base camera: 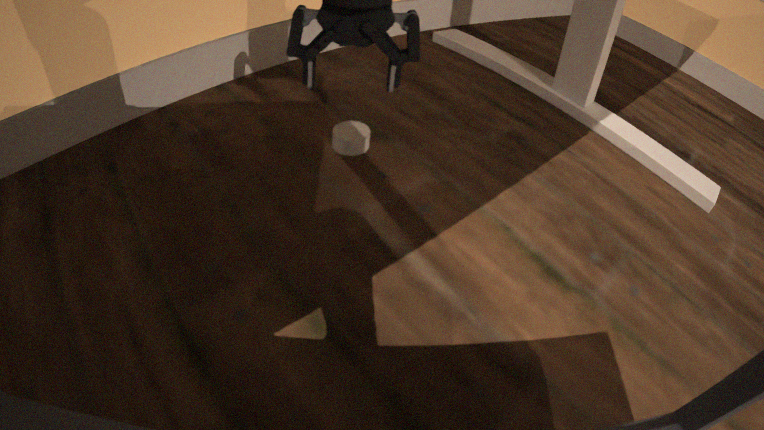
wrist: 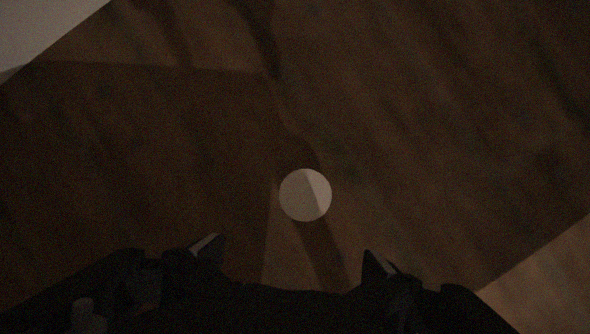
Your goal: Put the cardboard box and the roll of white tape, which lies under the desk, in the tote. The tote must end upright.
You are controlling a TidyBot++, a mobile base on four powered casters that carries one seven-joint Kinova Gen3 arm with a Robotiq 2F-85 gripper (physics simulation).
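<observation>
The roll of white tape lies flat on the dark wooden floor, partly in shadow. My gripper is open and empty, fingers pointing down. In the base camera view it hangs above the floor, higher in the picture than the tape. In the wrist view the tape shows just beyond the fingertips, a little right of the midline between them, and touches neither finger. The cardboard box and the tote do not show in either view.
A white desk leg stands on a long white foot bar to the right of the tape. A pale baseboard and an orange wall run behind. A dark curved edge crosses the lower right corner.
</observation>
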